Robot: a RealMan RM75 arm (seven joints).
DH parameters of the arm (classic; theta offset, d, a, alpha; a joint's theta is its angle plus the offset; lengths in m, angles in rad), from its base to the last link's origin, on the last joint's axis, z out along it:
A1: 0 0.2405 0 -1.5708
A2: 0 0 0 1.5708
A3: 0 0.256 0 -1.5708
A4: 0 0 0 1.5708
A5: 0 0.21 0 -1.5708
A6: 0 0 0 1.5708
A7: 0 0.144 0 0
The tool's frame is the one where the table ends.
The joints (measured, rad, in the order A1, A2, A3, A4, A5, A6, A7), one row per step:
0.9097 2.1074 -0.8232 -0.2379 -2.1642 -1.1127 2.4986
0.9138 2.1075 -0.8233 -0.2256 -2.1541 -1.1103 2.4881
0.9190 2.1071 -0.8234 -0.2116 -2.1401 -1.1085 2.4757
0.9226 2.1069 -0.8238 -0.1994 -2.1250 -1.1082 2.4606
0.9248 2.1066 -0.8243 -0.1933 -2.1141 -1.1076 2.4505
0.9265 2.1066 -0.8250 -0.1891 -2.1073 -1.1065 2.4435
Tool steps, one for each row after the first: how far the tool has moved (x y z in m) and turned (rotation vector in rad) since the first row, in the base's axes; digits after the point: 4 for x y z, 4 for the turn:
-0.0012 -0.0008 -0.0017 -0.0018 0.0066 0.0024
-0.0030 -0.0014 -0.0034 -0.0028 0.0163 0.0053
-0.0046 -0.0022 -0.0048 -0.0030 0.0267 0.0102
-0.0058 -0.0021 -0.0053 -0.0008 0.0335 0.0143
-0.0066 -0.0021 -0.0058 0.0007 0.0371 0.0175

